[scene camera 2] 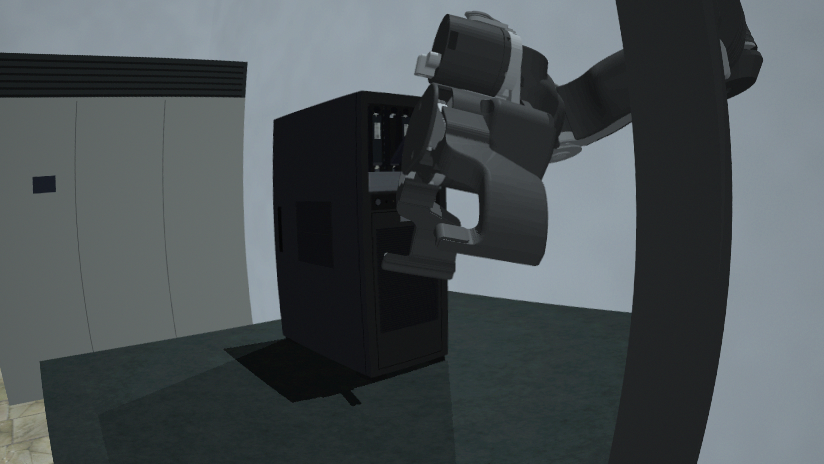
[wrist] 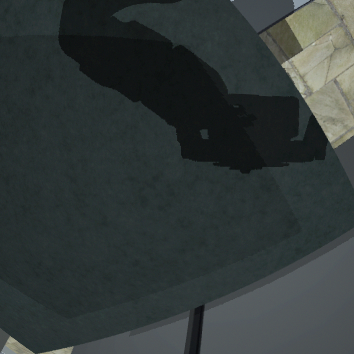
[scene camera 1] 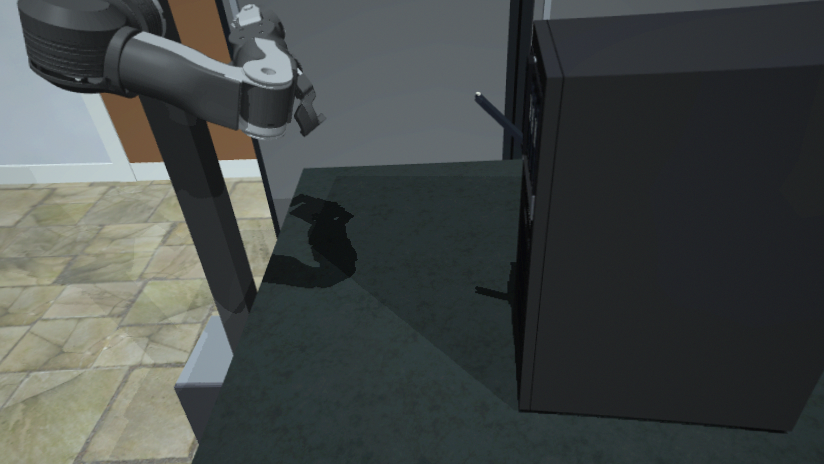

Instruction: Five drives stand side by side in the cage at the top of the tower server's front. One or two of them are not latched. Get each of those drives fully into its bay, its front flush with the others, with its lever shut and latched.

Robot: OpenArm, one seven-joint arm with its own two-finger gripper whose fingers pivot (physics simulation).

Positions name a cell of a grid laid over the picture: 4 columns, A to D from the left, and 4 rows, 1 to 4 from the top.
Scene:
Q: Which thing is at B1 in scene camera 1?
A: The gripper.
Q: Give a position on a tower server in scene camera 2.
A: B3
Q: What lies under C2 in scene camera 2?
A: The gripper.

